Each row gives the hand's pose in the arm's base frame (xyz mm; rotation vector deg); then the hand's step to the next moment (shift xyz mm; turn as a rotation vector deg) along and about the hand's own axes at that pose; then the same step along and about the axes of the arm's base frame.
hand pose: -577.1 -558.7 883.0 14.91 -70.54 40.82
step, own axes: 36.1 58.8 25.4 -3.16 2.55 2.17
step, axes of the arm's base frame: -50.6 43.6 30.8 -3.74 -0.37 -2.66
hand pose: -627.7 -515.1 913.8 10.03 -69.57 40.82
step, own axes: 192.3 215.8 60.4 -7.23 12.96 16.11
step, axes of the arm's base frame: -142.8 215.7 142.5 -21.57 -0.76 -3.75
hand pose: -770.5 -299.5 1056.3 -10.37 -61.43 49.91
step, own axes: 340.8 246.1 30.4 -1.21 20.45 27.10
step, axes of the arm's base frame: -91.3 393.1 121.5 -33.47 5.47 1.96
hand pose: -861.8 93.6 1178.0 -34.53 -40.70 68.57
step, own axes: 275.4 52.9 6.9 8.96 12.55 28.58
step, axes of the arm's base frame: 18.4 279.7 12.1 -27.70 13.27 10.55
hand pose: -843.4 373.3 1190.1 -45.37 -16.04 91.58
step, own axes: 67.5 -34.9 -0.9 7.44 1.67 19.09
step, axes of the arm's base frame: 28.0 70.6 -2.0 -13.28 11.60 10.57
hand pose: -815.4 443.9 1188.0 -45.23 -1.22 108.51
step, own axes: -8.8 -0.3 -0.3 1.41 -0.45 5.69
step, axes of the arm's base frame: 2.6 -7.2 4.4 -2.99 3.23 3.90
